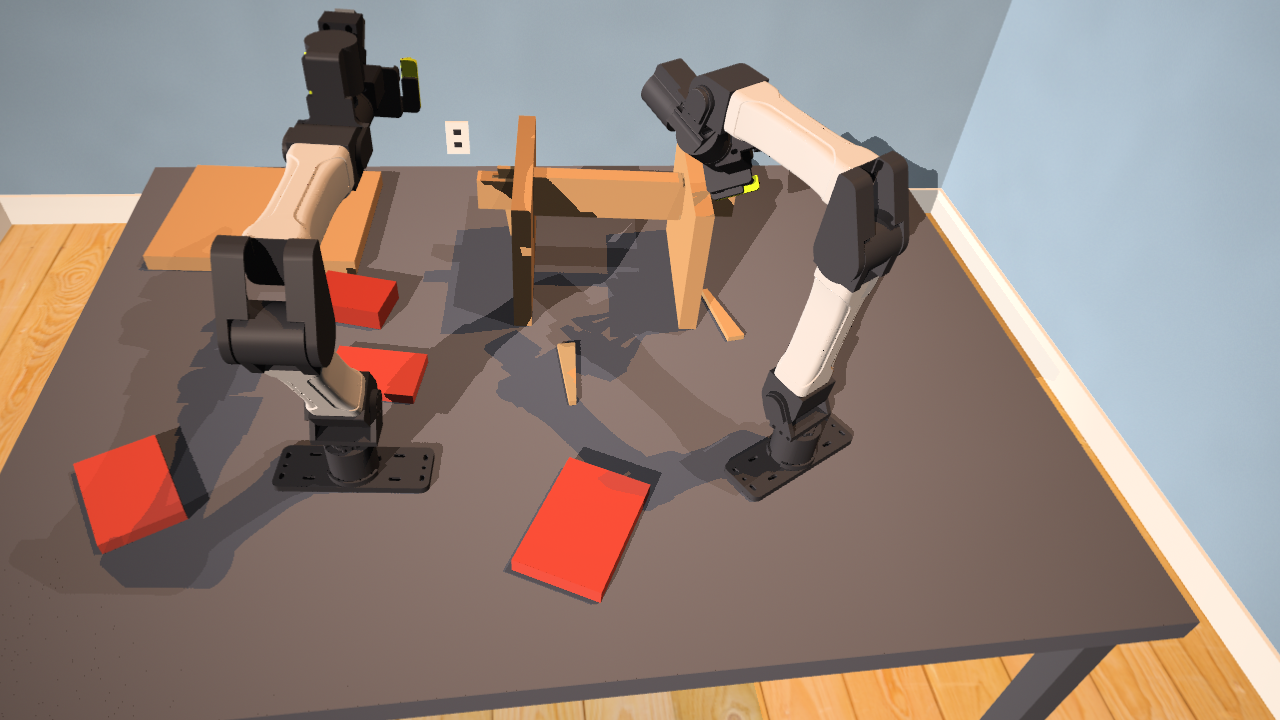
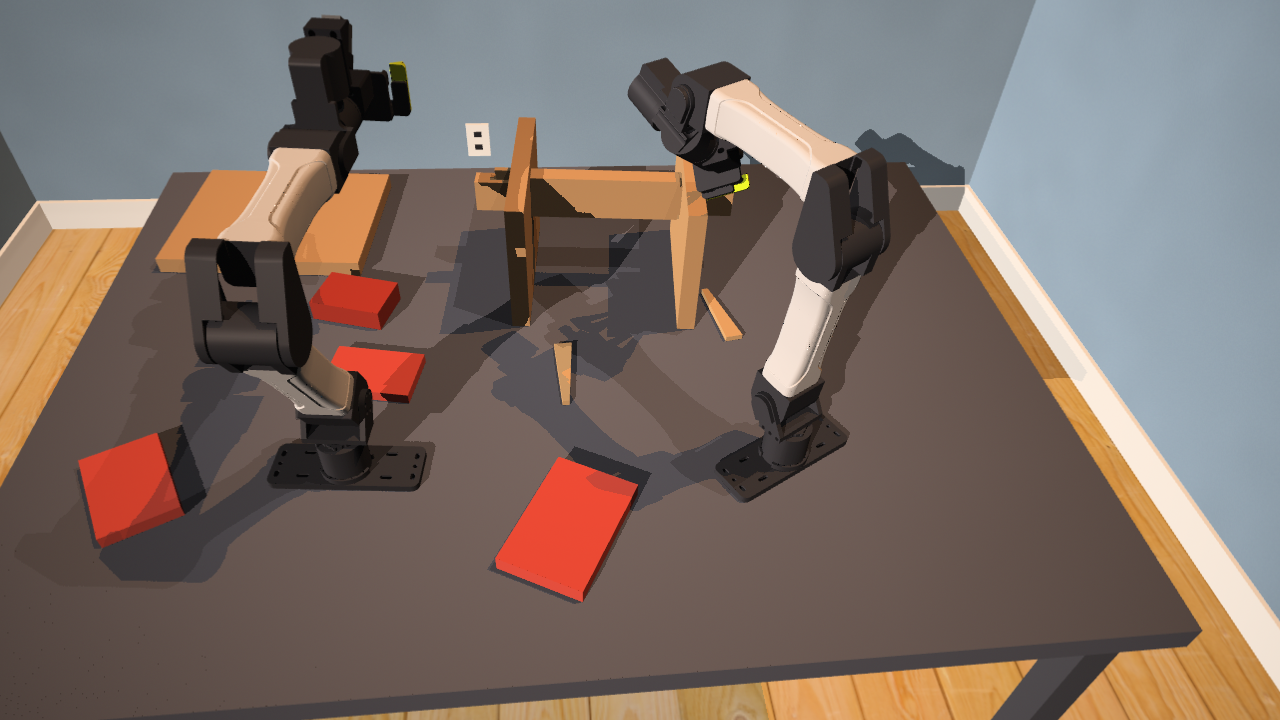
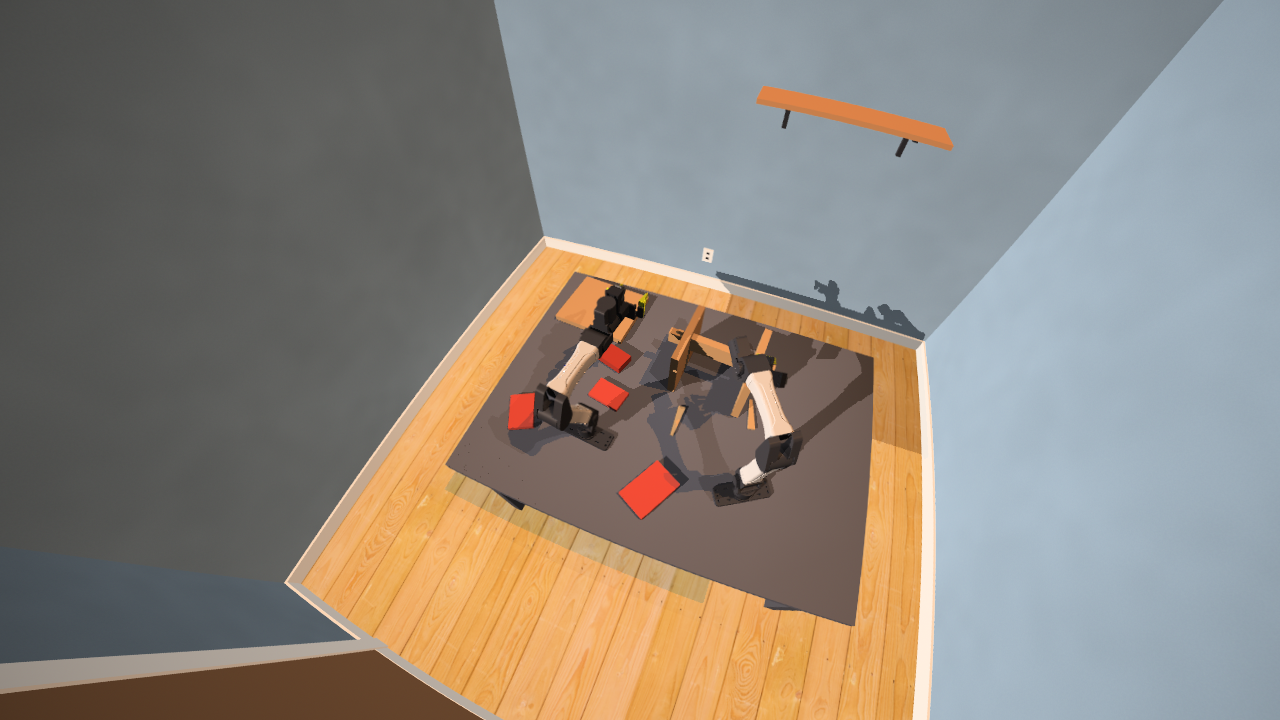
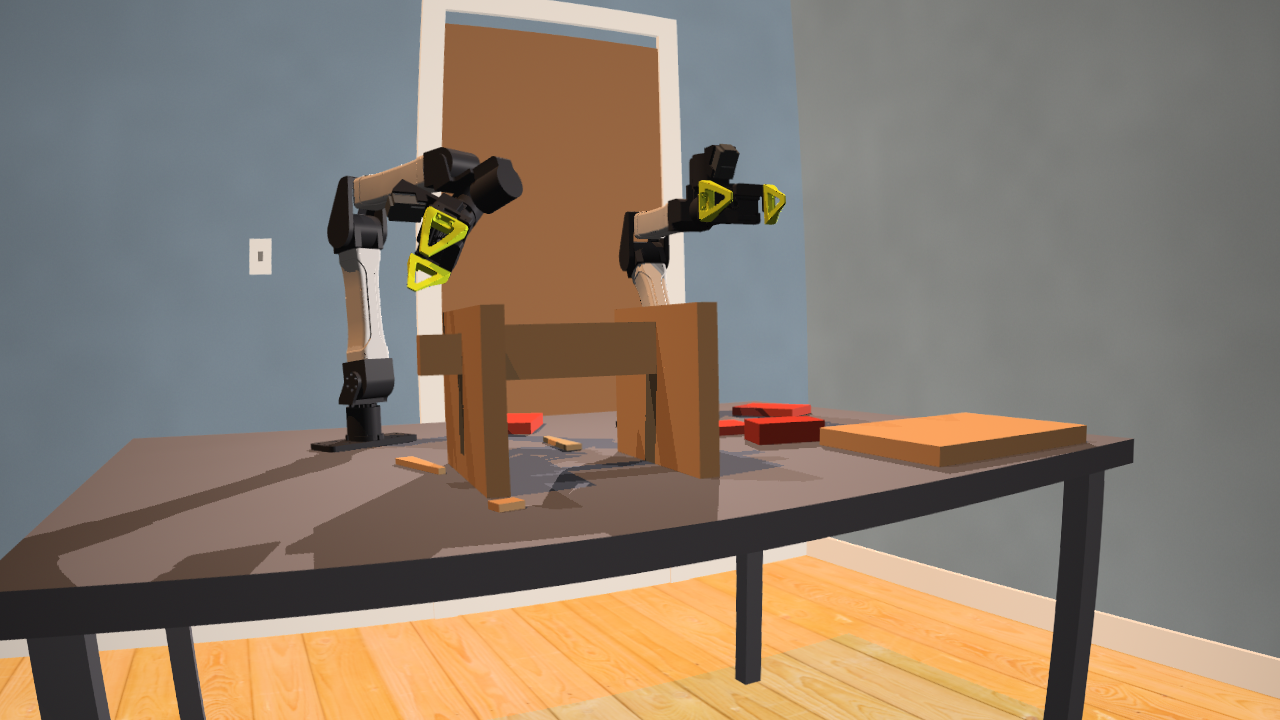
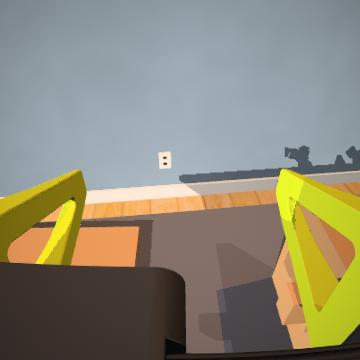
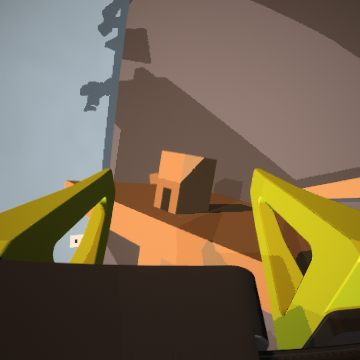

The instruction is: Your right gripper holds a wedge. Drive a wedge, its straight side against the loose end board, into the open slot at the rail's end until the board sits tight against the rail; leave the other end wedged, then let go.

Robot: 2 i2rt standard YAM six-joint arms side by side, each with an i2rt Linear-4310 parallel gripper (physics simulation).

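Note:
The rail joins two upright end boards. The left board has a small wedge-like piece at the rail's protruding end. At the right board, the rail's other end protrudes with a dark open slot; no wedge shows in it. My right gripper is open and empty, tilted down above that end. My left gripper is open and empty, high at left. Loose wedges lie on the table. Board tightness cannot be judged.
A small wooden piece lies at the foot of the right board. Red blocks and a red slab lie on the table. A large wooden panel lies at the back left.

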